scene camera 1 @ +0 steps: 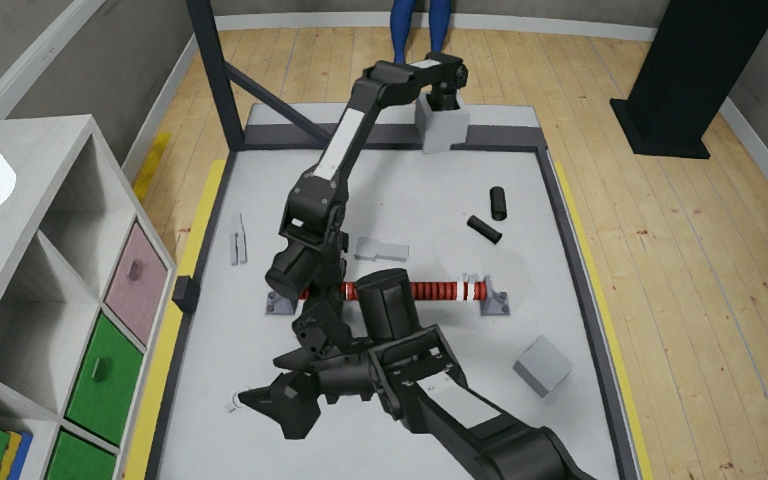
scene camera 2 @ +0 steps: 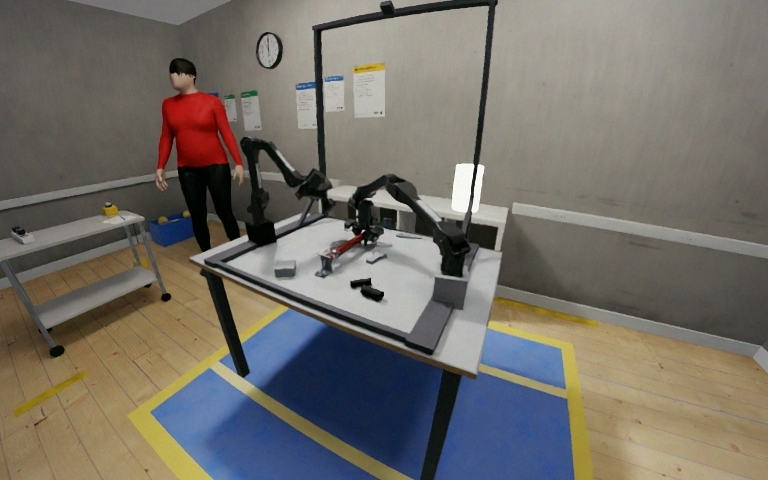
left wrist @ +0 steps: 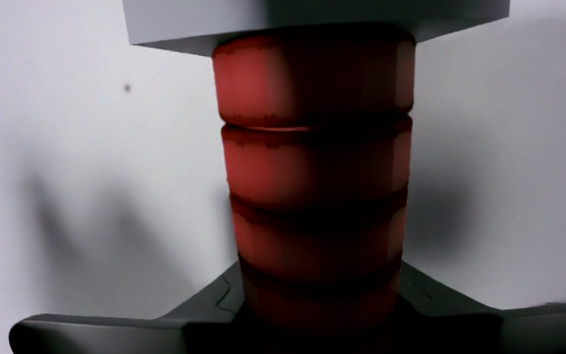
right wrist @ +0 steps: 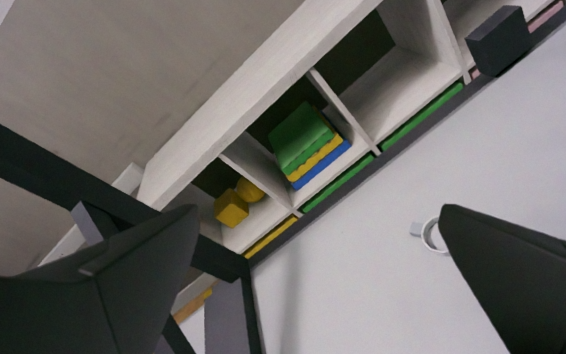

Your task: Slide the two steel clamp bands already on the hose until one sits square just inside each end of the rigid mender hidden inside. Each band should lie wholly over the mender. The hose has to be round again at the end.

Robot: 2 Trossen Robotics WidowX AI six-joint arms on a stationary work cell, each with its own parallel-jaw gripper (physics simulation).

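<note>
The red ribbed hose (scene camera 1: 433, 290) (scene camera 2: 345, 247) (left wrist: 320, 165) runs straight between two grey end brackets (scene camera 1: 496, 302) (scene camera 1: 280, 305). Two pale bands (scene camera 1: 459, 290) (scene camera 1: 470, 290) stand side by side near its right end in scene camera 1. A thin pale line also shows on the hose beside my left wrist; I cannot tell what it is. The mender is hidden. My left gripper (left wrist: 311, 245) is partly open, its fingers on both sides of the hose near the left bracket, which shows at the top of the left wrist view. My right gripper (scene camera 1: 258, 378) (right wrist: 319, 215) is wide open and empty, above the table.
A loose pale ring (scene camera 1: 236, 392) (right wrist: 425, 239) lies below my right gripper. Two black tubes (scene camera 1: 497, 203) (scene camera 1: 484, 229), a grey stepped piece (scene camera 1: 382, 249), a grey block (scene camera 1: 542, 365) and a slim forked tool (scene camera 1: 234, 249) lie around the hose. The arms stand close together over it.
</note>
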